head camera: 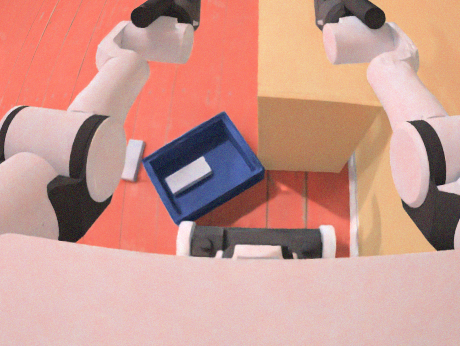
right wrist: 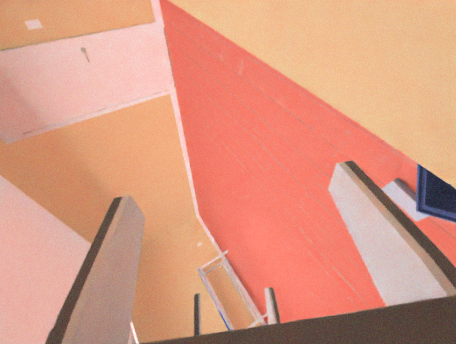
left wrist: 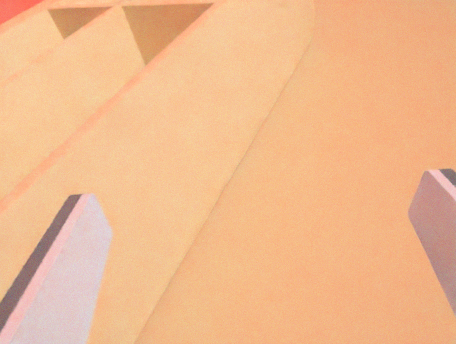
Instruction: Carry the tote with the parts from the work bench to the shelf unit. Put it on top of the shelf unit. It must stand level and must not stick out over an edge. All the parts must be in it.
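Frame: origin at the robot's base, x right, y ahead, z up, level; millimetres.
Seen in the pictures: left gripper, fingertip midpoint: [right wrist: 234, 290] [left wrist: 257, 202]; right gripper, fingertip midpoint: [right wrist: 234, 191].
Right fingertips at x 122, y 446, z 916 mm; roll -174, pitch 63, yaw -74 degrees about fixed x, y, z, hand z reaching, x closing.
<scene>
A point is followed by its place in that frame.
The blue tote [head camera: 225, 196] {x -132, y 208, z 93 mm} [right wrist: 422, 192] {x -412, y 364, z 133 mm} lies on the red plank floor in front of the robot. One white block part [head camera: 189, 176] {x -288, y 295, z 58 mm} lies inside it. Another white block [head camera: 132, 160] {x -563, y 365, z 41 mm} [right wrist: 404, 199] {x -563, y 379, z 41 mm} lies on the floor, outside the tote, at its left in the head view. The tan shelf unit [head camera: 310, 135] {x 163, y 352, z 374 mm} [left wrist: 165, 125] {x 80, y 691, z 611 mm} [right wrist: 350, 60] {x 69, y 578, z 611 mm} stands close beside the tote; whether they touch is unclear. My left gripper [left wrist: 257, 202] {x -146, y 440, z 907 mm} is open and empty near the shelf unit's side. My right gripper [right wrist: 234, 191] {x 122, y 446, z 916 mm} is open and empty, away from the tote. Both grippers' fingertips are out of the head view.
The robot's dark base bar [head camera: 275, 241] {x 63, y 25, z 191 mm} is just below the tote in the head view. A tan wall with a white skirting strip [head camera: 353, 200] {x 399, y 210, z 62 mm} runs behind the shelf unit. A thin metal frame [right wrist: 215, 297] shows by the wall in the right wrist view.
</scene>
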